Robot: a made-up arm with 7 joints. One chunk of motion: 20 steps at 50 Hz.
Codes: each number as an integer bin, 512 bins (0 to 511) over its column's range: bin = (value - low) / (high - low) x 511, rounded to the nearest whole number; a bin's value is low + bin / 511 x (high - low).
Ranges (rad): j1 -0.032..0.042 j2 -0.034..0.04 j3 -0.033..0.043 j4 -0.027..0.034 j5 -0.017..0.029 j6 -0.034..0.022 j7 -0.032..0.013
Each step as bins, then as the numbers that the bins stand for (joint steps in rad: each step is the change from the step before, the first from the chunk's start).
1 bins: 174 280 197 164 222 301 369
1 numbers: -0.00680 0.00655 -0.00370 -0.00742 0.00298 -0.00101 0.00050
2 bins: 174 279 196 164 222 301 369
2 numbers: -0.00680 0.00640 -0.00385 -0.00742 0.00298 -0.00101 0.00050
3 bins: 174 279 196 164 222 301 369
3 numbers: -0.00680 0.00640 -0.00385 -0.00742 0.00298 -0.00101 0.00050
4 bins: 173 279 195 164 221 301 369
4 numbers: -0.00695 0.00640 -0.00400 -0.00742 0.00289 -0.00101 0.00050
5 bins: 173 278 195 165 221 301 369
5 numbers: -0.00695 0.00626 -0.00400 -0.00730 0.00289 -0.00101 0.00050
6 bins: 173 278 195 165 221 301 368
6 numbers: -0.00695 0.00626 -0.00400 -0.00730 0.00289 -0.00101 0.00041
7 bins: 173 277 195 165 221 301 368
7 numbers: -0.00695 0.00611 -0.00400 -0.00730 0.00289 -0.00101 0.00041
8 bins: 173 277 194 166 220 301 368
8 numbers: -0.00695 0.00611 -0.00415 -0.00718 0.00280 -0.00101 0.00041
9 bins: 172 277 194 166 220 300 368
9 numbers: -0.00709 0.00611 -0.00415 -0.00718 0.00280 -0.00112 0.00041
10 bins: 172 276 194 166 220 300 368
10 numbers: -0.00709 0.00597 -0.00415 -0.00718 0.00280 -0.00112 0.00041
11 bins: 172 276 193 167 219 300 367
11 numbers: -0.00709 0.00597 -0.00430 -0.00706 0.00271 -0.00112 0.00032
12 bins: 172 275 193 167 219 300 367
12 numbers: -0.00709 0.00582 -0.00430 -0.00706 0.00271 -0.00112 0.00032
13 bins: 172 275 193 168 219 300 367
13 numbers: -0.00709 0.00582 -0.00430 -0.00695 0.00271 -0.00112 0.00032
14 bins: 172 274 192 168 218 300 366
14 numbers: -0.00709 0.00568 -0.00444 -0.00695 0.00262 -0.00112 0.00023
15 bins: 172 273 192 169 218 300 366
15 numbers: -0.00709 0.00553 -0.00444 -0.00683 0.00262 -0.00112 0.00023
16 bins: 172 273 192 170 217 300 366
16 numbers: -0.00709 0.00553 -0.00444 -0.00671 0.00253 -0.00112 0.00023
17 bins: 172 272 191 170 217 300 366
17 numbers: -0.00709 0.00539 -0.00459 -0.00671 0.00253 -0.00112 0.00023
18 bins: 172 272 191 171 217 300 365
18 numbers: -0.00709 0.00539 -0.00459 -0.00659 0.00253 -0.00112 0.00014
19 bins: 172 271 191 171 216 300 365
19 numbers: -0.00709 0.00524 -0.00459 -0.00659 0.00244 -0.00112 0.00014
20 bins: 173 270 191 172 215 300 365
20 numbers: -0.00695 0.00510 -0.00459 -0.00647 0.00235 -0.00112 0.00014
